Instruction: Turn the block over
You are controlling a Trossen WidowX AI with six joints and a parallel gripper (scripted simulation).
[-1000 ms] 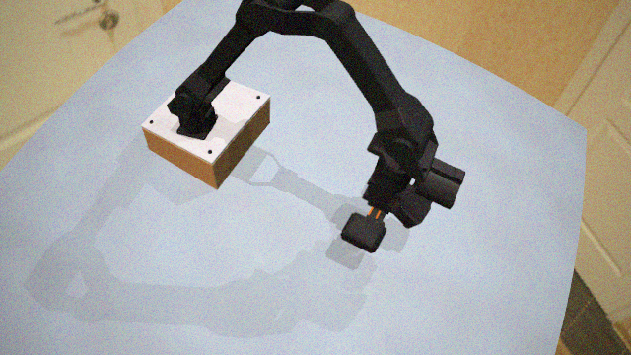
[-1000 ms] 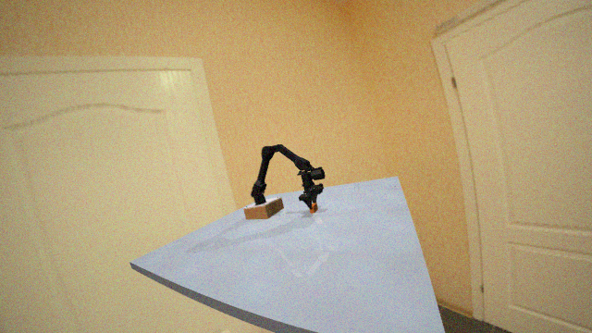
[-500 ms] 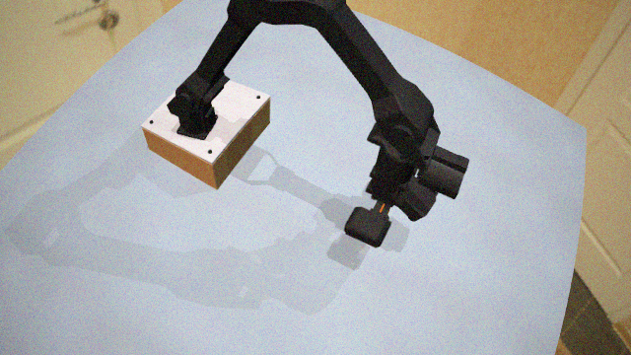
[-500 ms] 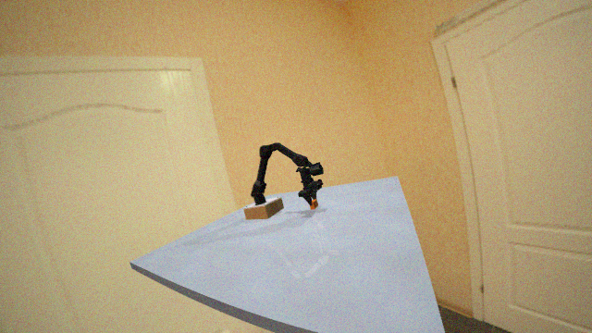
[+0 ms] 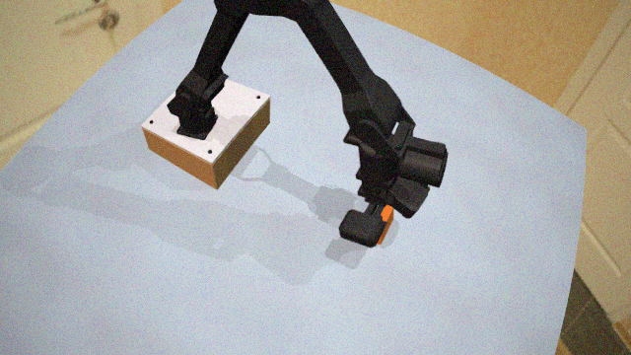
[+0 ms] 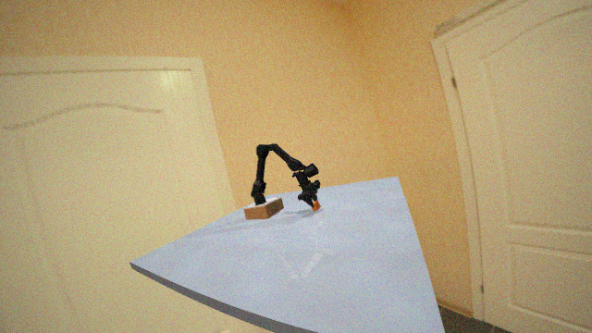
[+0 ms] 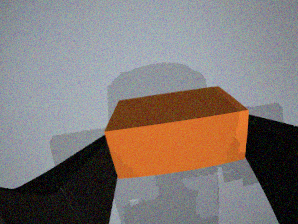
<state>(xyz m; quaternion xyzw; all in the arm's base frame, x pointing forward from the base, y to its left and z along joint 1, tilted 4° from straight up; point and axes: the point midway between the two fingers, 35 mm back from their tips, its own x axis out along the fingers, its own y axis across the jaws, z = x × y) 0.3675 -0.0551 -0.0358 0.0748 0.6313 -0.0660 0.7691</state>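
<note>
The orange block is 10 mm below my gripper tip.
</note>
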